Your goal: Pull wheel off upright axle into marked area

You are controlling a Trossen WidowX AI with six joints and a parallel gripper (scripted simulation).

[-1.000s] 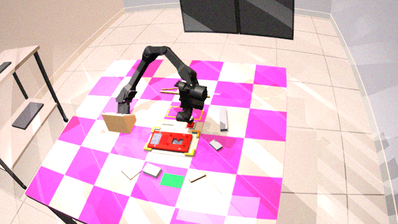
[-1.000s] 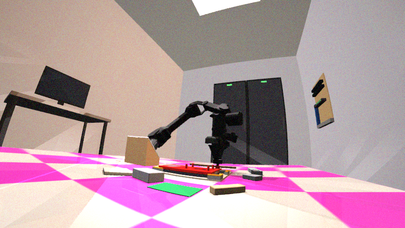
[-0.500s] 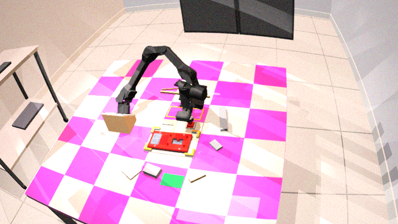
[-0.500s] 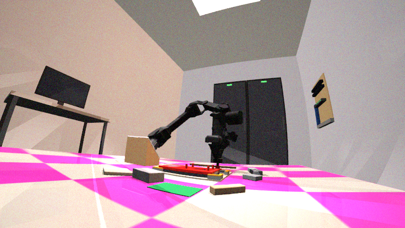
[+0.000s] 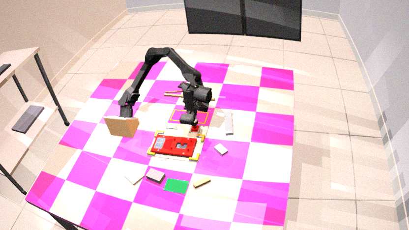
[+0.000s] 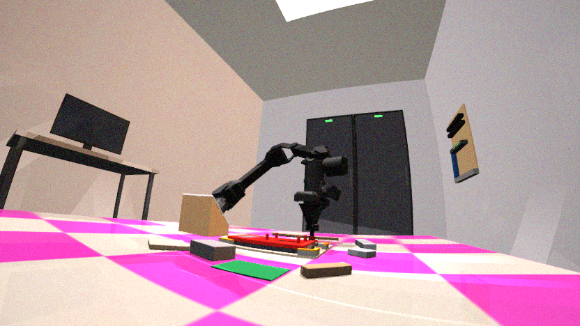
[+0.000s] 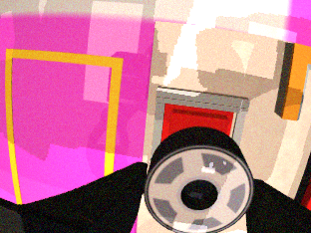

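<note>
My gripper tip is now 20 mm above the axle. The rest, counted from my gripper tip: wooden stick: 100 mm behind, 240 mm to the left, 50 mm below; then wheel: right at my gripper tip.
</note>
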